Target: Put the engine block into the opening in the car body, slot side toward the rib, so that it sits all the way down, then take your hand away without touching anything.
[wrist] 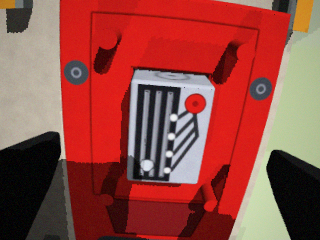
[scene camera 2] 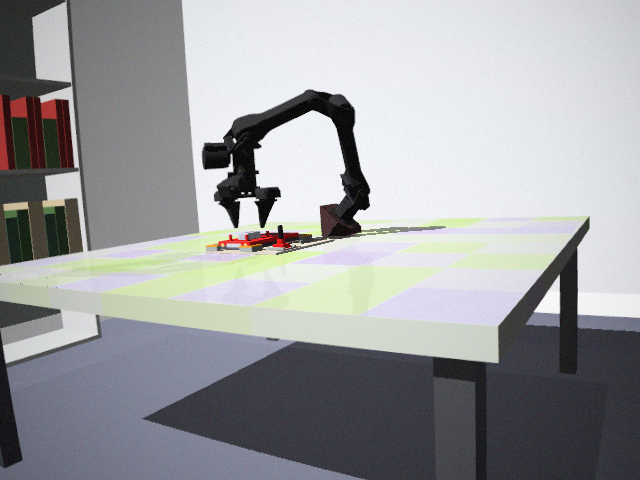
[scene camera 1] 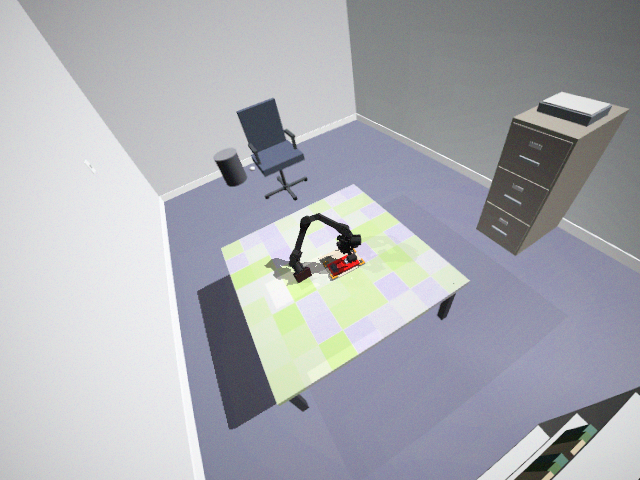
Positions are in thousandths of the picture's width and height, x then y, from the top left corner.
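Observation:
Grey engine block (wrist: 530, 469) visible. My gripper (scene camera 2: 390, 476), (wrist: 527, 635) is open and holds nothing.

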